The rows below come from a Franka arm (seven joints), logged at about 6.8 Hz.
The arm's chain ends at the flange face. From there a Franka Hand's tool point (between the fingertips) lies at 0.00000 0.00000 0.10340 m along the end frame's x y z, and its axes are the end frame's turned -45 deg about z.
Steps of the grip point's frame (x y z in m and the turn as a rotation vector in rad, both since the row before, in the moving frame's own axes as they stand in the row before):
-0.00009 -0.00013 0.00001 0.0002 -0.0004 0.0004
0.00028 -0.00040 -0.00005 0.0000 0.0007 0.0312
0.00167 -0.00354 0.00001 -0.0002 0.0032 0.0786
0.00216 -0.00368 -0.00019 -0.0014 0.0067 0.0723
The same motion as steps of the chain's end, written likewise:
-0.00011 -0.00004 0.00001 -0.0001 -0.0004 0.0004
-0.00014 -0.00043 -0.00005 0.0005 0.0005 0.0312
-0.00158 -0.00347 0.00001 0.0021 0.0024 0.0786
-0.00168 -0.00376 -0.00019 0.0037 0.0057 0.0723

